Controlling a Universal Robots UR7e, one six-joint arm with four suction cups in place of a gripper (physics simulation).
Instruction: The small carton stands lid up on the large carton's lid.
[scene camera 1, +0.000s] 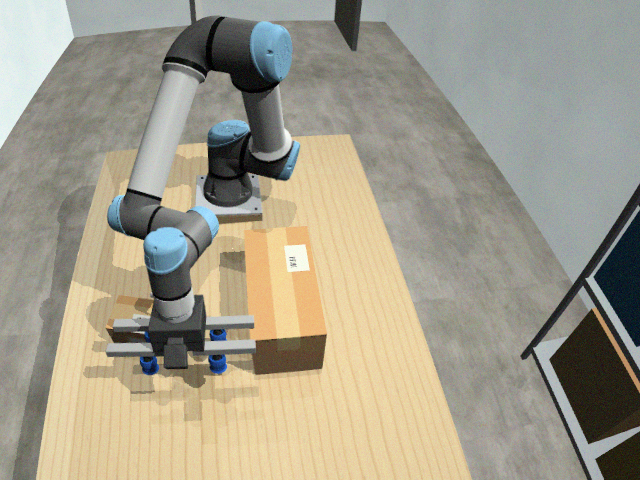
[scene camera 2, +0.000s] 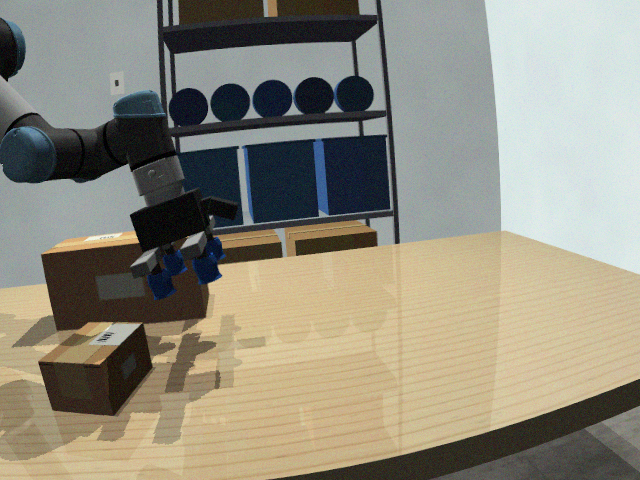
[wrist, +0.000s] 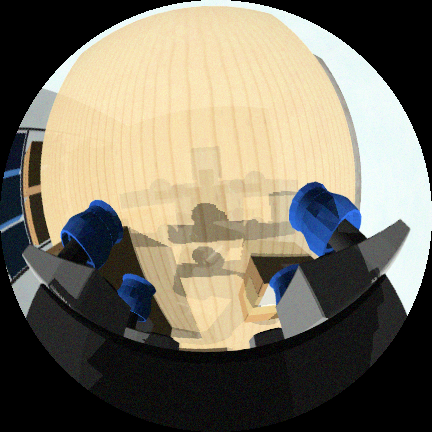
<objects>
A small carton shows in scene camera 1, in scene camera 2 and in the wrist view (257, 298). A large carton shows in scene camera 1 (290, 334), in scene camera 2 and in the wrist view. One and the same spot on the large carton: (wrist: 122, 259) is (scene camera 2: 180, 299). One and the same spot on the small carton: (scene camera 1: 126, 307) is (scene camera 2: 70, 351).
</objects>
